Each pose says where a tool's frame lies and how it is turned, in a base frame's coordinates. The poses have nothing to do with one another.
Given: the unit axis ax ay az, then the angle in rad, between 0 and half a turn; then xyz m.
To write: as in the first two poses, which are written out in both.
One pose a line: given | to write
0.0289, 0.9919, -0.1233, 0.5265, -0.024, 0.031, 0.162 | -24, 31, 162, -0.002, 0.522, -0.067
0.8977, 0.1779, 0.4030, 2.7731, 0.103, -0.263, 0.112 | 103, -263, 112, 2.500, -0.688, 0.628
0.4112, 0.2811, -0.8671, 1.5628, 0.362, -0.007, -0.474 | 362, -7, -474, 0.221, 0.688, -1.341
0.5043, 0.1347, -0.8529, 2.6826, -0.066, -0.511, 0.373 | -66, -511, 373, 0.011, 1.066, -2.600
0.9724, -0.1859, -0.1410, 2.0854, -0.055, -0.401, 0.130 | -55, -401, 130, 2.052, 0.043, -0.404
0.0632, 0.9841, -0.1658, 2.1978, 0.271, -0.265, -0.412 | 271, -265, -412, -2.776, 0.950, -3.080
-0.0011, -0.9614, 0.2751, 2.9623, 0.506, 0.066, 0.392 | 506, 66, 392, -2.580, -0.172, 3.090
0.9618, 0.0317, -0.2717, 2.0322, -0.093, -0.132, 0.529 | -93, -132, 529, 1.950, 0.418, -0.220
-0.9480, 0.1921, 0.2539, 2.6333, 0.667, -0.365, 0.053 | 667, -365, 53, -2.685, 0.576, -0.262
